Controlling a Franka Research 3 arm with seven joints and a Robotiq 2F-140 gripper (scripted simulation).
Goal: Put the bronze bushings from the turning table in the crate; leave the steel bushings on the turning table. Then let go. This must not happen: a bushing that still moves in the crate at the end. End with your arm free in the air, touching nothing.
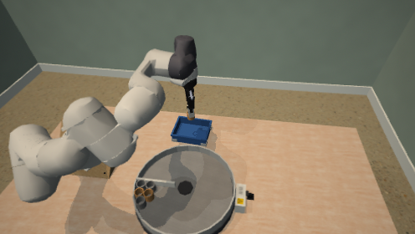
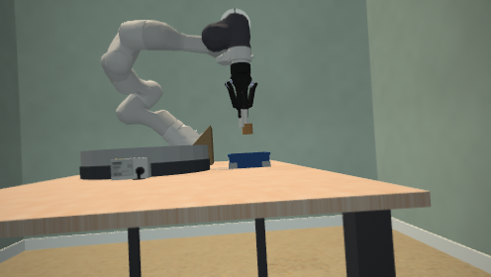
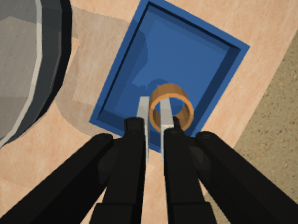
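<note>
Right now my hand is 10 mm past the blue crate, 10 mm to the right of it and 160 mm above it. The rest, counted from my hand: grey turning table 80 mm ahead, 340 mm to the right, 130 mm below.
</note>
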